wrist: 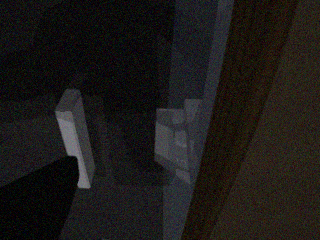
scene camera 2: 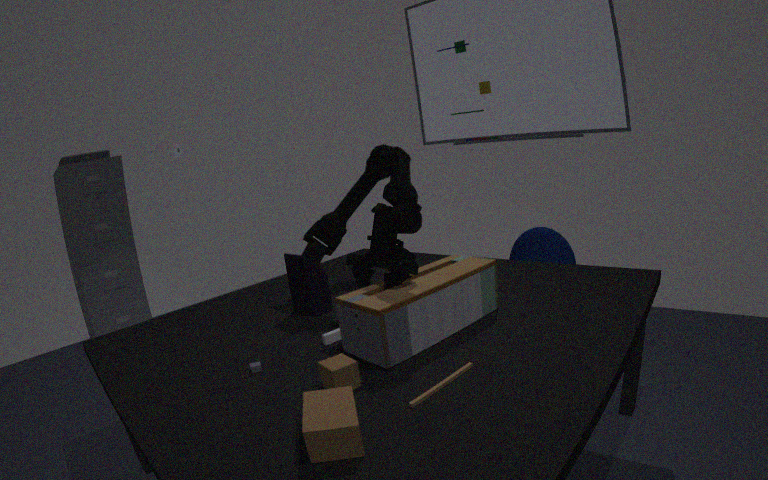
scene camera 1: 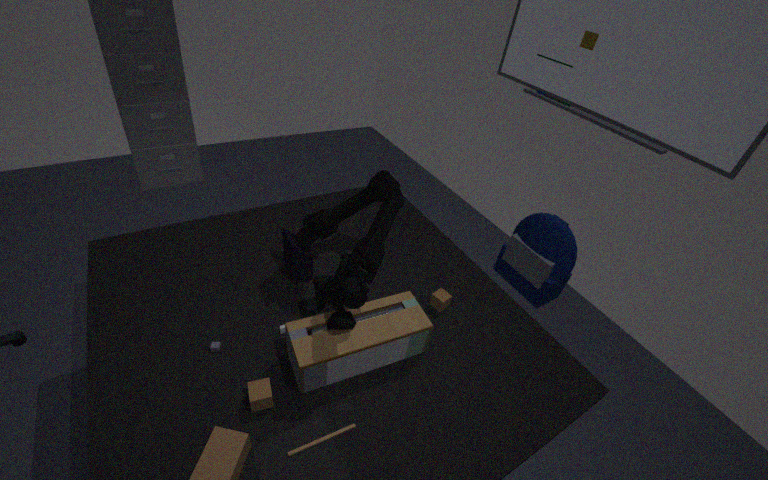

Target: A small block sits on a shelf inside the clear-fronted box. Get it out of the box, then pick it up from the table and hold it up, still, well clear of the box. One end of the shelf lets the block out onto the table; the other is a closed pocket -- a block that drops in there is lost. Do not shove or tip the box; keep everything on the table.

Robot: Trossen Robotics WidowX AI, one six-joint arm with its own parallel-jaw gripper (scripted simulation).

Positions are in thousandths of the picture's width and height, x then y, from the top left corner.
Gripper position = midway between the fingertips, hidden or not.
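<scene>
My gripper (scene camera 2: 489,628) is there, and you'd see the gripper (scene camera 1: 421,672) from another camera as well. I can also see a tan cube (scene camera 2: 439,774) and a tan box (scene camera 2: 432,895), though in the wrist view the box is out of frame.
</scene>
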